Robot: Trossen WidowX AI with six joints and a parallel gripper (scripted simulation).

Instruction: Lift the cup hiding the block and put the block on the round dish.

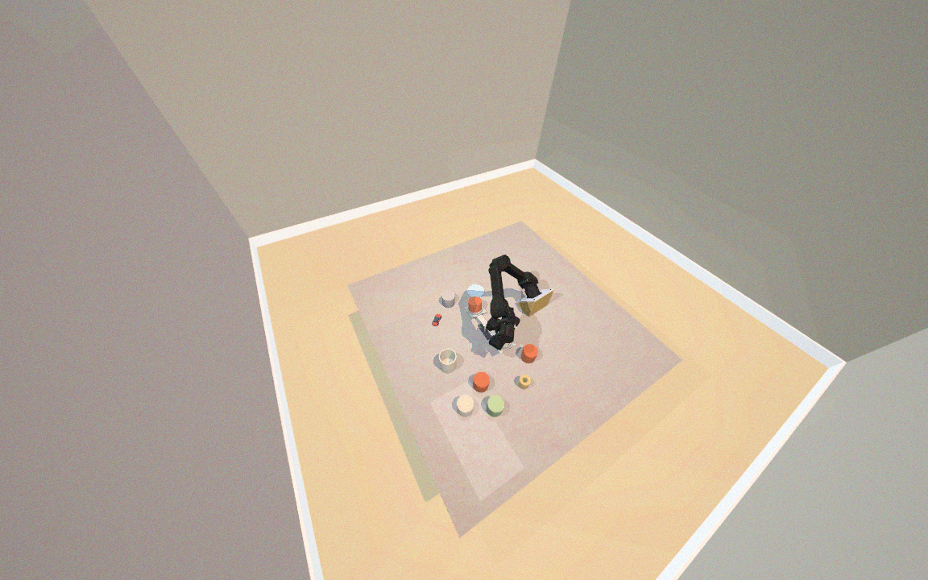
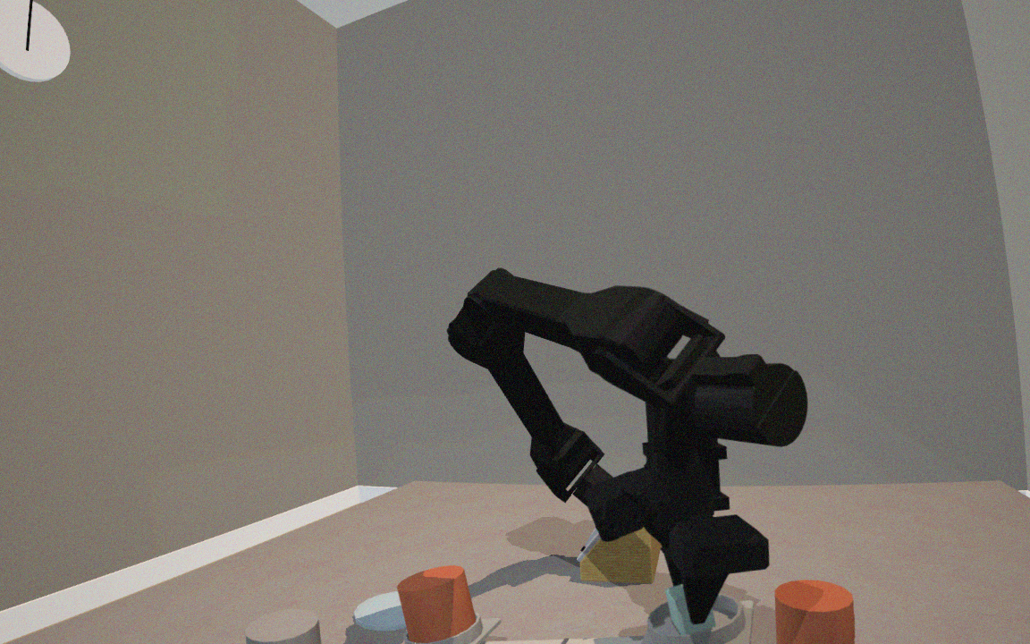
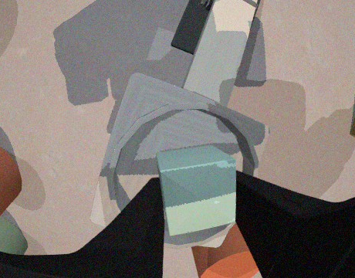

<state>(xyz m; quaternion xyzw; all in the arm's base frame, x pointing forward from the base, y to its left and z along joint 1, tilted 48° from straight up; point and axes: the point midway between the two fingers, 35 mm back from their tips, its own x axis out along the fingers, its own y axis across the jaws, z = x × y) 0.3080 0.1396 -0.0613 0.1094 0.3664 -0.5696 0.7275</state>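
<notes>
My gripper tip is 380 mm to the left of the round light-blue dish, 90 mm past it and 80 mm above it. Round my gripper tip: balance: 120 mm to the right, 60 mm below; yellow ring: 200 mm to the left, 60 mm below, 10 mm ahead; green disc: 220 mm to the left, 210 mm ahead, 50 mm below.
</notes>
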